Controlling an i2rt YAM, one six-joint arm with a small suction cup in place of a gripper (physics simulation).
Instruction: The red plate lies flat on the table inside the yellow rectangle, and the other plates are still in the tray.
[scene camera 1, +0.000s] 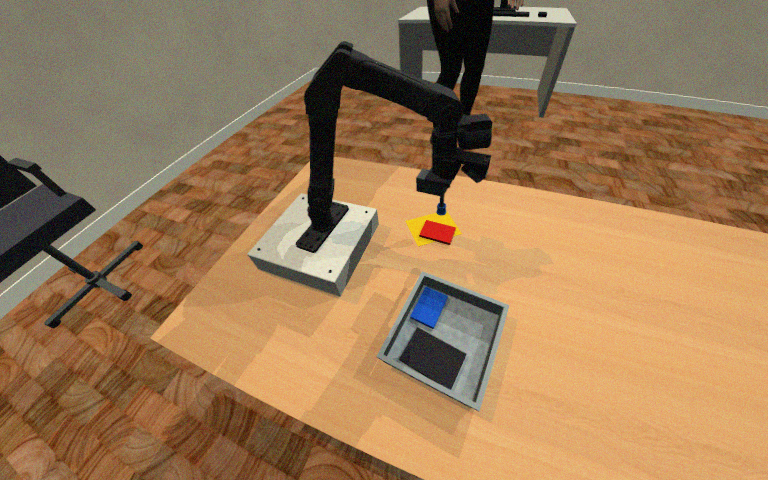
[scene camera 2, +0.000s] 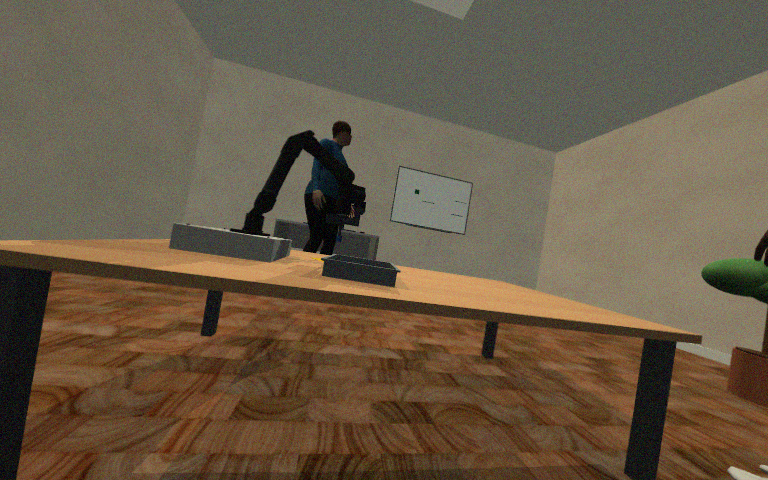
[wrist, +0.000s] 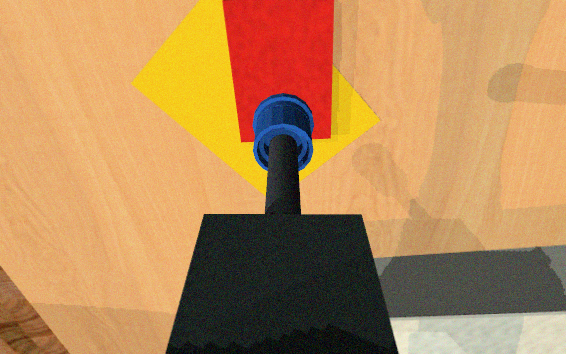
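Seen in the pictures: end effector, tool point: (scene camera 1: 441, 212) (scene camera 2: 338, 241) (wrist: 283, 121); arm's base, origin of the base link: (scene camera 1: 324, 226) (scene camera 2: 252, 234).
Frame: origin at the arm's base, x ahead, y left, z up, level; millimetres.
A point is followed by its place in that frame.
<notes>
The red plate (scene camera 1: 437, 232) @(y 150, x 313, z -63 mm) (wrist: 285, 55) @(y 153, x 327, z -63 mm) lies apparently flat on the yellow rectangle (scene camera 1: 417, 225) @(y 165, x 241, z -72 mm) (wrist: 185, 80) @(y 227, x 310, z -72 mm); one corner reaches past its edge onto the wood. My suction cup (scene camera 1: 441, 210) (scene camera 2: 339, 238) (wrist: 283, 112) is off and holds nothing. It hangs above the table near one end of the red plate, apart from it. The plate's far end is cut off in the wrist view. The blue plate (scene camera 1: 429, 308) @(y -108, x 369, z -59 mm) and the black plate (scene camera 1: 433, 358) @(y -222, x 416, z -60 mm) lie apart in the grey tray (scene camera 1: 429, 383) @(y -283, x 424, z -23 mm) (scene camera 2: 359, 273) @(y -277, x 415, z -50 mm). The red plate does not show in scene camera 2.
The arm's pale base block (scene camera 1: 277, 243) @(y -109, x -93, z 3 mm) (scene camera 2: 226, 242) @(y -167, x -1, z -31 mm) stands to the left of the yellow rectangle. The tray's raised walls stand in front of the rectangle in scene camera 1. A person (scene camera 1: 463, 45) (scene camera 2: 327, 181) and a white desk (scene camera 1: 543, 33) are behind the table.
</notes>
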